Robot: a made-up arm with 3 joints. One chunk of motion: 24 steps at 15 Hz.
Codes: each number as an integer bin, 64 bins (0 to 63) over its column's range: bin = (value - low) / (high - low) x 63, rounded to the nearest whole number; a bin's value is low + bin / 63 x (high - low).
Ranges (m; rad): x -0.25..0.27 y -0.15..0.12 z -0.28..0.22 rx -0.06..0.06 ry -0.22..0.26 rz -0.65..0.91
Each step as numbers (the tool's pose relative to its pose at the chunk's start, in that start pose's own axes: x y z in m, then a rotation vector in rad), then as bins.
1 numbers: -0.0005 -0.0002 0.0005 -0.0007 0.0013 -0.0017
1 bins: 30 35 35 31 29 26
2 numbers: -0.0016 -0.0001 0.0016 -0.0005 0.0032 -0.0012
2 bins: 30 35 35 31 29 26
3 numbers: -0.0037 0.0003 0.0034 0.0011 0.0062 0.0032
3 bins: 30 35 36 32 30 26
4 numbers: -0.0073 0.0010 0.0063 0.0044 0.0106 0.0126
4 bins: 29 35 36 34 30 27
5 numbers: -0.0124 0.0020 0.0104 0.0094 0.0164 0.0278
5 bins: 29 35 37 36 31 27
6 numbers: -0.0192 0.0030 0.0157 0.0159 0.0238 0.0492
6 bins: 28 36 37 40 32 28
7 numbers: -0.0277 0.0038 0.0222 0.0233 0.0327 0.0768
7 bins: 27 36 38 44 33 29
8 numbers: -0.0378 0.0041 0.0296 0.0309 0.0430 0.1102
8 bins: 26 36 39 48 35 31
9 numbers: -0.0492 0.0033 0.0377 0.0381 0.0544 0.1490
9 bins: 24 36 40 52 36 32
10 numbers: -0.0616 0.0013 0.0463 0.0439 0.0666 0.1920
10 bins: 23 35 41 55 38 34
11 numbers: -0.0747 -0.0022 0.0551 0.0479 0.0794 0.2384
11 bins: 21 34 42 57 39 36
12 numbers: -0.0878 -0.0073 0.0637 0.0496 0.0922 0.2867
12 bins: 20 33 43 58 41 38
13 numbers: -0.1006 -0.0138 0.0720 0.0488 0.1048 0.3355
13 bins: 18 32 44 57 43 40
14 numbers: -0.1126 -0.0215 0.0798 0.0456 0.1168 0.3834
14 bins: 17 30 45 55 44 42
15 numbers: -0.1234 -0.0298 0.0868 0.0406 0.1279 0.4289
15 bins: 15 28 46 53 46 44
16 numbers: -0.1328 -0.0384 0.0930 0.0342 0.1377 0.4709
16 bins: 14 26 47 49 47 45
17 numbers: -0.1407 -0.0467 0.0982 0.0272 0.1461 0.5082
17 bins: 13 24 48 46 48 47
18 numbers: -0.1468 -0.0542 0.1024 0.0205 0.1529 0.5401
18 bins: 13 22 48 42 49 48
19 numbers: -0.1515 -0.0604 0.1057 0.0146 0.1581 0.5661
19 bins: 12 21 49 39 50 49
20 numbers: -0.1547 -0.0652 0.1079 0.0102 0.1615 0.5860
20 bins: 12 20 49 37 50 50
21 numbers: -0.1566 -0.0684 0.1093 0.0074 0.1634 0.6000
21 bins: 11 19 49 35 50 50
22 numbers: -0.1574 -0.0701 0.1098 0.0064 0.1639 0.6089
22 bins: 11 19 49 35 50 51
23 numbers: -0.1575 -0.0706 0.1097 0.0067 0.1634 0.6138
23 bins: 11 19 49 35 50 51
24 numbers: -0.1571 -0.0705 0.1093 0.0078 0.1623 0.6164
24 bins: 11 19 49 36 50 51
